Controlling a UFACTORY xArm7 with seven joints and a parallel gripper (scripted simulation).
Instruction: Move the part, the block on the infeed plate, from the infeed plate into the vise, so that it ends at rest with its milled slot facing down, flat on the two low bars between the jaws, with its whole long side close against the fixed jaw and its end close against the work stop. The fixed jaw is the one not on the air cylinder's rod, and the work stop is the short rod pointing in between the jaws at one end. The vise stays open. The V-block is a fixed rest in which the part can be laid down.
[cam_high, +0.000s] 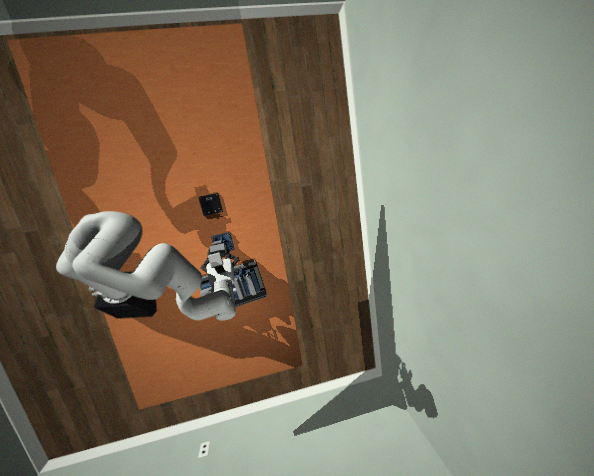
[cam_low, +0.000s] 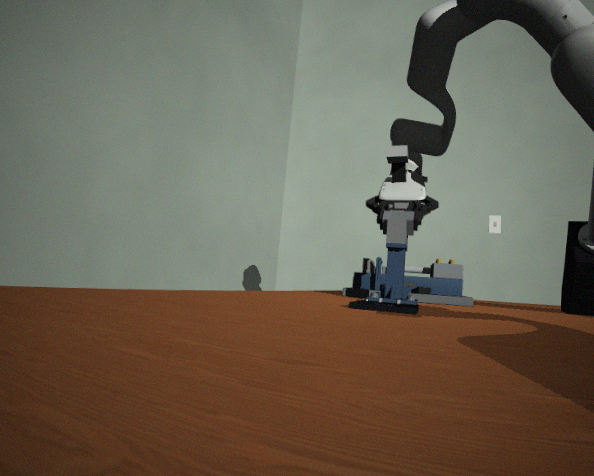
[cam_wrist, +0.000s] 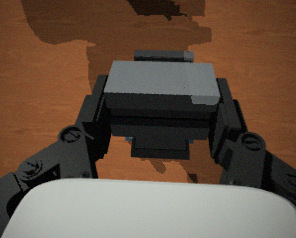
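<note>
My hand is right at the grey part. The rest, counted from my hand: blue upright (110 mm below); then grey jaw (210 mm to the right, 90 mm below, 40 mm ahead); then work stop (160 mm to the right, 80 mm below, 70 mm ahead).
</note>
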